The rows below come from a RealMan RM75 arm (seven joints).
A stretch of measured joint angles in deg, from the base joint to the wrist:
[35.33 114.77 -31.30 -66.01 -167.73 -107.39 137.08]
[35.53 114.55 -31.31 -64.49 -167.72 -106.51 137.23]
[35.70 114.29 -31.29 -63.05 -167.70 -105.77 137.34]
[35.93 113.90 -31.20 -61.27 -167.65 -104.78 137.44]
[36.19 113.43 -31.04 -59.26 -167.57 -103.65 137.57]
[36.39 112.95 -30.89 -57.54 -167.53 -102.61 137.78]
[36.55 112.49 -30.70 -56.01 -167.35 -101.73 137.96]
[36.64 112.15 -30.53 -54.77 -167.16 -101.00 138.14]
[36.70 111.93 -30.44 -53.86 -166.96 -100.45 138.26]
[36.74 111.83 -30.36 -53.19 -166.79 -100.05 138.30]
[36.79 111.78 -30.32 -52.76 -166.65 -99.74 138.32]
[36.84 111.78 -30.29 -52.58 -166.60 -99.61 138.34]
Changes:
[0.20 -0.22 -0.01 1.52 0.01 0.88 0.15]
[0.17 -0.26 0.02 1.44 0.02 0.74 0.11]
[0.23 -0.39 0.09 1.78 0.05 0.99 0.10]
[0.26 -0.47 0.16 2.01 0.08 1.13 0.13]
[0.20 -0.48 0.15 1.72 0.04 1.04 0.21]
[0.16 -0.46 0.19 1.53 0.18 0.88 0.18]
[0.09 -0.34 0.17 1.24 0.19 0.73 0.18]
[0.06 -0.22 0.09 0.91 0.20 0.55 0.12]
[0.04 -0.10 0.08 0.67 0.17 0.40 0.04]
[0.05 -0.05 0.04 0.43 0.14 0.31 0.02]
[0.05 0.00 0.03 0.18 0.05 0.13 0.02]

